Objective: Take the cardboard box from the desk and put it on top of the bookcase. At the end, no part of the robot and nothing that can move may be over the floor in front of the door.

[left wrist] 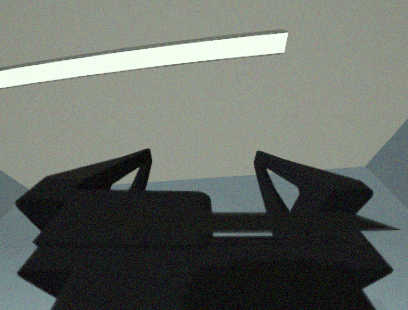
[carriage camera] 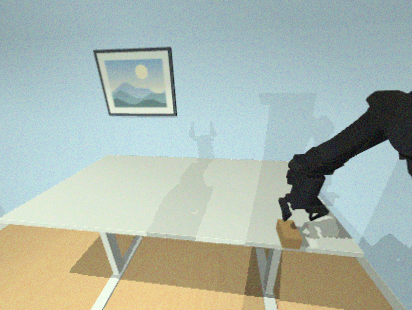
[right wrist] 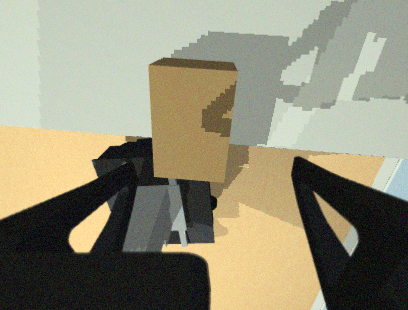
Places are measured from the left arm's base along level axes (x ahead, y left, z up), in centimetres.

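Where they show: left gripper, fingertip midpoint: (left wrist: 203, 155); right gripper, fingertip midpoint: (carriage camera: 296, 220) (right wrist: 212, 168).
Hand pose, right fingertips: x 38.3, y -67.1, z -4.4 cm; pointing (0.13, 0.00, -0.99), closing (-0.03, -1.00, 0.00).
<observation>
After its pixels a point has its place.
The cardboard box (carriage camera: 289, 234) {z -9.0, x 36.3, y -64.2 cm} (right wrist: 187, 120) {z -9.0, x 39.8, y -65.3 cm} stands upright at the front edge of the pale desk (carriage camera: 135, 190) {z -14.1, x 74.9, y 5.3 cm} (right wrist: 90, 75) {z -14.0, x 42.9, y -56.2 cm}, near its right-hand end in the carriage view. My right gripper (carriage camera: 300, 218) {z -4.4, x 38.3, y -67.1 cm} (right wrist: 212, 168) {z -4.4, x 38.3, y -67.1 cm} is open and empty, pointing down close above the box and slightly behind it in the carriage view. In the right wrist view the box shows beyond the fingertips, left of the middle between them, with a finger's shadow on its face. My left gripper (left wrist: 203, 155) {z 43.2, x 4.7, y -0.1 cm} is open and empty, pointing up towards the ceiling. The bookcase and the door do not show.
A framed picture (carriage camera: 135, 95) {z 34.6, x 126.0, y 14.2 cm} hangs on the blue wall behind the desk. Below the box, the right wrist view shows a black and grey robot part (right wrist: 200, 215) {z -79.1, x -34.0, y -53.4 cm} over the wooden floor (right wrist: 260, 250) {z -109.0, x -96.3, y -88.2 cm}. A bright ceiling light (left wrist: 175, 57) {z 98.7, x 7.7, y 9.6 cm} shows above my left gripper.
</observation>
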